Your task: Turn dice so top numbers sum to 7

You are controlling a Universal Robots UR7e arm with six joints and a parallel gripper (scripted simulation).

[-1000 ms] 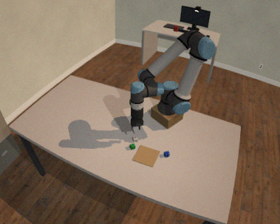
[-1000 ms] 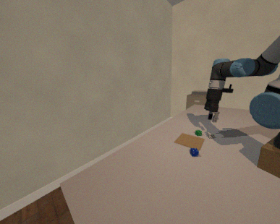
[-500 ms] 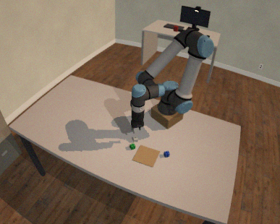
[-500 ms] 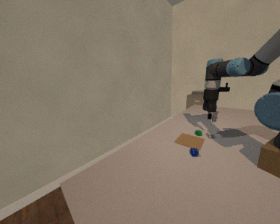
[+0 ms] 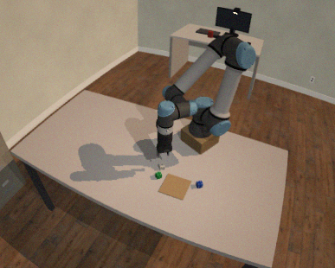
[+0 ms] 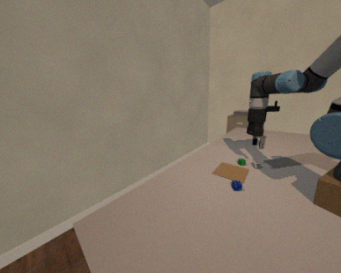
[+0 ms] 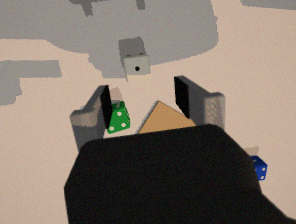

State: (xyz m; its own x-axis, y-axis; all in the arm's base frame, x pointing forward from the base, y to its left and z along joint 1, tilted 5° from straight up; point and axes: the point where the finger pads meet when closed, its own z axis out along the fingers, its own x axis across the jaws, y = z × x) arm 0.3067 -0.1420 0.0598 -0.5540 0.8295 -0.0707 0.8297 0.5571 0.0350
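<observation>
The white die is 10 mm behind my hand and 120 mm below it. From my hand the other things lie so: blue die 50 mm ahead, 230 mm to the left, 120 mm below; green die 60 mm ahead, 120 mm below; tan mat 100 mm ahead, 110 mm to the left, 130 mm below.
</observation>
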